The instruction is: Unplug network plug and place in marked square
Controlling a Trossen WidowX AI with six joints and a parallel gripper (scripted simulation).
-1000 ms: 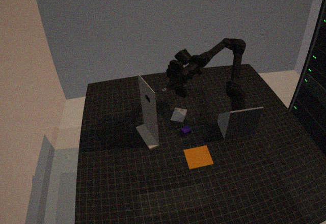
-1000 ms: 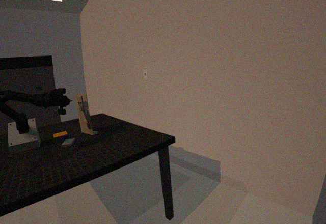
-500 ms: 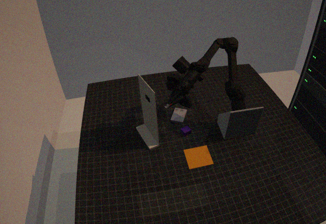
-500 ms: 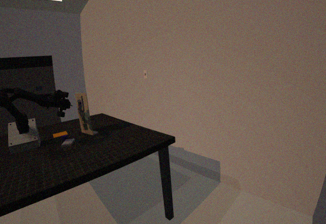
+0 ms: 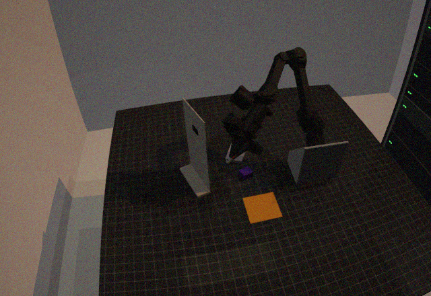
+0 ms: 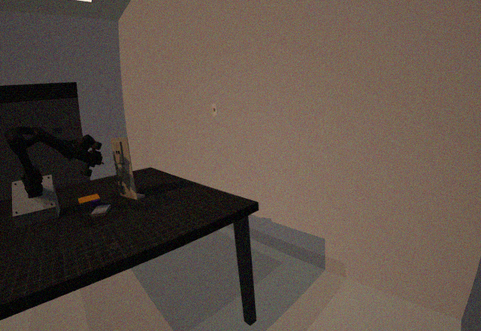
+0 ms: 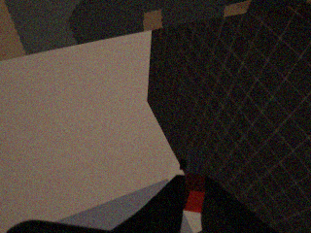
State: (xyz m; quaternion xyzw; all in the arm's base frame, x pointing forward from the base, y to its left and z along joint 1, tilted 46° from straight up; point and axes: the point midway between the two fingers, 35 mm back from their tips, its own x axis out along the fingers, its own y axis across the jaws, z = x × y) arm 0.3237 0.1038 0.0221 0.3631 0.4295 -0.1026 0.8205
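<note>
Now: the orange marked square 200 mm below my gripper tip, 110 mm behind it and 70 mm to the left of it. Round my gripper tip: upright panel (110 mm ahead, 100 mm to the right, 50 mm below); then network plug (10 mm ahead).
</note>
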